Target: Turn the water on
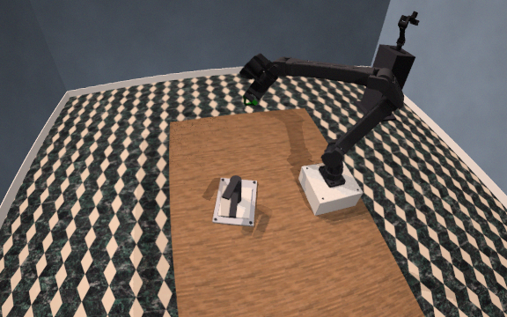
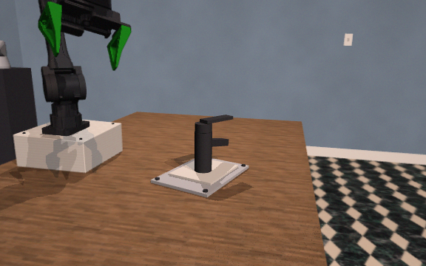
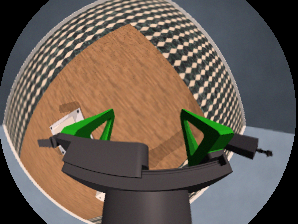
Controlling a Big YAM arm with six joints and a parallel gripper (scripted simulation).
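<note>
The lever is 360 mm to the left of my hand, 170 mm below it and 160 mm ahead of it. Round my hand: black tap: 330 mm to the left, 220 mm below, 150 mm ahead.
</note>
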